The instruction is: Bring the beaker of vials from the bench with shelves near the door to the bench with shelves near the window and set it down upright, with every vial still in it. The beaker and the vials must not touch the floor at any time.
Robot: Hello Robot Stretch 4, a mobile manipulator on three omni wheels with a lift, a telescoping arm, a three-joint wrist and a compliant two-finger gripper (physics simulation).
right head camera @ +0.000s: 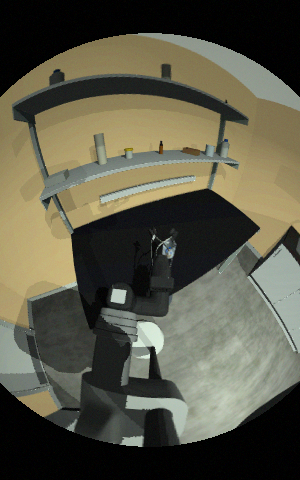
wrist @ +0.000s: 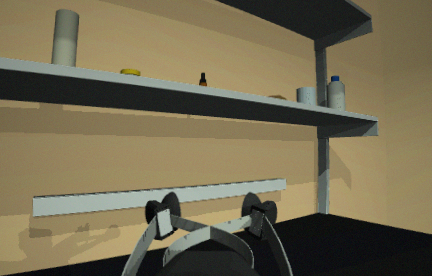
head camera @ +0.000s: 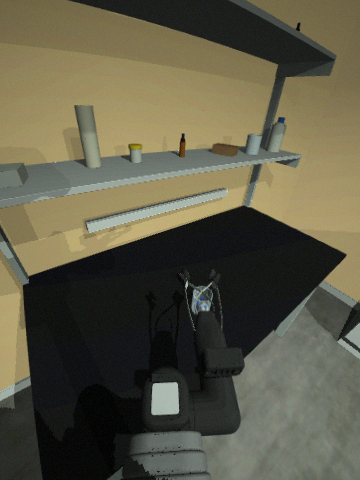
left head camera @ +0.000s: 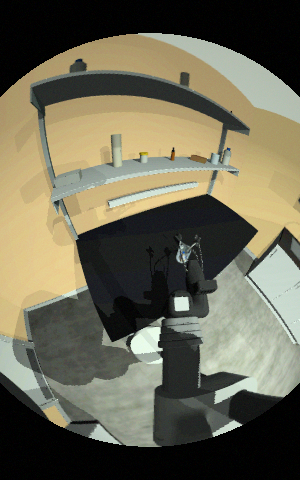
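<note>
The clear beaker stands upright on the black bench top, with blue-marked vials inside; their number cannot be told. My gripper is open and empty, above the bench top. In the head camera view its fingers partly cross over the beaker, which lies lower, beneath them. The beaker does not show in the wrist view.
A grey shelf above the bench's back holds a tall cylinder, a yellow-lidded jar, a brown bottle, a brown block, a pale cup and a blue-capped bottle. A white cabinet stands to the right.
</note>
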